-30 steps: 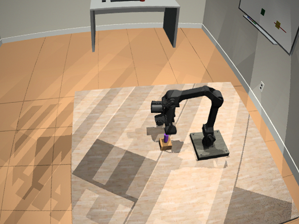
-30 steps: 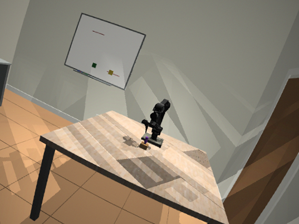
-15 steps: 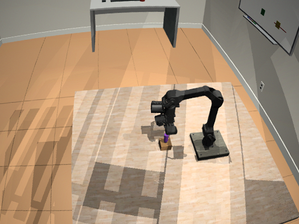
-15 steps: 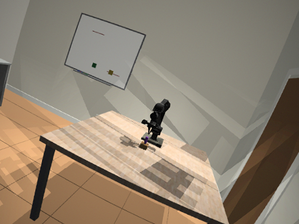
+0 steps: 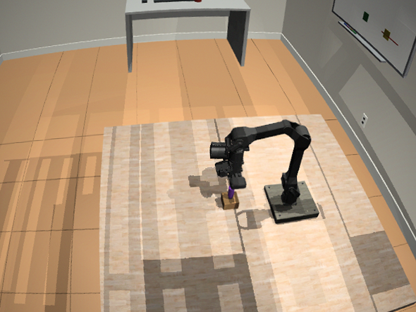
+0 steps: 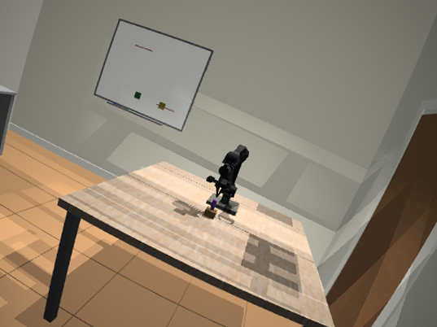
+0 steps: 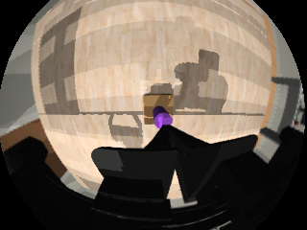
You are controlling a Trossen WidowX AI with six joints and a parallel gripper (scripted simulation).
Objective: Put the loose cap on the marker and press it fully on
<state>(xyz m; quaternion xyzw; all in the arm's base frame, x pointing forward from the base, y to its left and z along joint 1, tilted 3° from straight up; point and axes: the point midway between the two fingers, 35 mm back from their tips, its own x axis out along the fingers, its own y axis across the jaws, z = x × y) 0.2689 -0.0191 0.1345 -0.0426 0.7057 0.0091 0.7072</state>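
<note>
Now: gripper tip 5 cm above the purple cap.
</note>
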